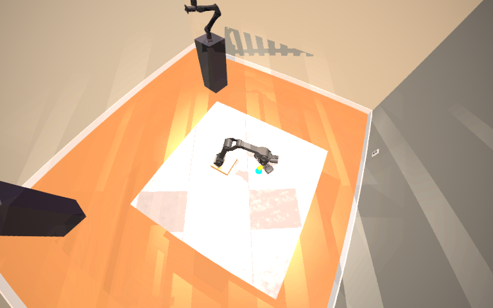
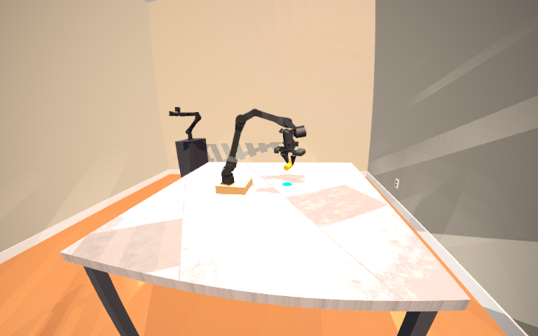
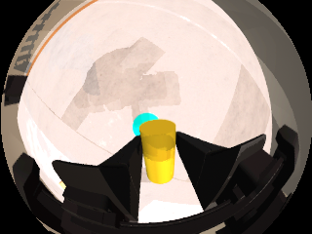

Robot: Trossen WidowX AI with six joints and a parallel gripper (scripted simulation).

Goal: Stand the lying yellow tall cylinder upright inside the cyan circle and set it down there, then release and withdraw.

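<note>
My gripper tip is 20 mm past the cyan circle, 20 mm to the left of it and 120 mm above it. The rest, counted from my gripper tip: yellow cylinder 10 mm behind, 20 mm to the right.
</note>
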